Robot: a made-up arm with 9 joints. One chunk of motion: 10 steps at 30 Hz.
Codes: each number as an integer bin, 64 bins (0 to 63) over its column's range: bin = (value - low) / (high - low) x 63, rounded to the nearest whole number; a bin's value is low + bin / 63 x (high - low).
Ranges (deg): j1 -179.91..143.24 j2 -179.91..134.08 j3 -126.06..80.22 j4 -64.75..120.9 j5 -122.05..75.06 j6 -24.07..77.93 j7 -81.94..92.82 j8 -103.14..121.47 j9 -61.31..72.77
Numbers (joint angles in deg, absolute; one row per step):
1: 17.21 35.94 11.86 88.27 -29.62 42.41 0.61 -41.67 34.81
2: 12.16 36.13 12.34 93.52 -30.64 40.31 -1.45 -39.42 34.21
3: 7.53 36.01 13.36 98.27 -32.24 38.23 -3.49 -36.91 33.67
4: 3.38 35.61 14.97 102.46 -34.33 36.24 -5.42 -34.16 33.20
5: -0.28 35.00 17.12 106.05 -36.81 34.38 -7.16 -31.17 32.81
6: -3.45 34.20 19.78 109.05 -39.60 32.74 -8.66 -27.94 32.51
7: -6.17 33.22 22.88 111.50 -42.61 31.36 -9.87 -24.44 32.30
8: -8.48 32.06 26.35 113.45 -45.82 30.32 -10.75 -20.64 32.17
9: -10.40 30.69 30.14 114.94 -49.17 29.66 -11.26 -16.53 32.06
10: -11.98 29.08 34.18 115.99 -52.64 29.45 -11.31 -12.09 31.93
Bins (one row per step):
1: 38 43 42 52 30 41 30 17 45
2: 37 43 42 54 29 40 29 18 45
3: 37 43 43 55 29 38 28 19 45
4: 36 43 43 57 28 37 28 19 44
5: 35 43 44 58 27 36 27 20 44
6: 34 43 45 59 26 35 26 21 44
7: 34 43 45 60 25 34 26 22 44
8: 33 43 47 60 24 34 26 23 44
9: 33 42 48 61 23 33 25 24 44
10: 33 42 49 61 22 33 25 26 44

